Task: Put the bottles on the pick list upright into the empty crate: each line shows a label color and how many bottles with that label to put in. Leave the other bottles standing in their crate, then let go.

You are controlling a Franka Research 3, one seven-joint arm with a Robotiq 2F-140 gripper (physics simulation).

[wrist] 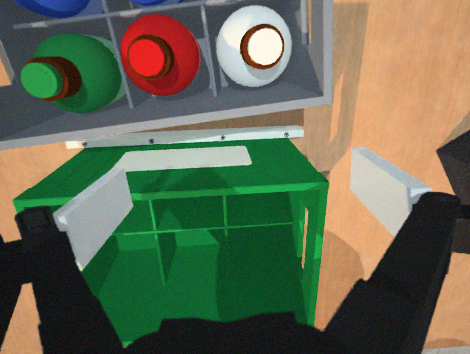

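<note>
A green bottle (97, 75), a red bottle (182, 65) and a white bottle (230, 55) stand in the front row of the grey crate (200, 116) at the top of the view. Two blue bottles (52, 6) (156, 1) show partly behind them, cut off by the top edge. The green crate (200, 191) lies below the grey one, and I see no bottle in its visible compartments. My gripper (237, 178) is open and empty, its fingers spread on either side above the green crate. The crate's near part is hidden by the gripper body. The pick list's lines are not readable here.
A white strip with screws (185, 136) runs between the two crates. A blank pale plate (200, 157) is on the green crate's far side. Thin dividers stand in both crates. A dark object (457, 160) is at the right edge, beyond the right finger, over the wooden table (395, 75).
</note>
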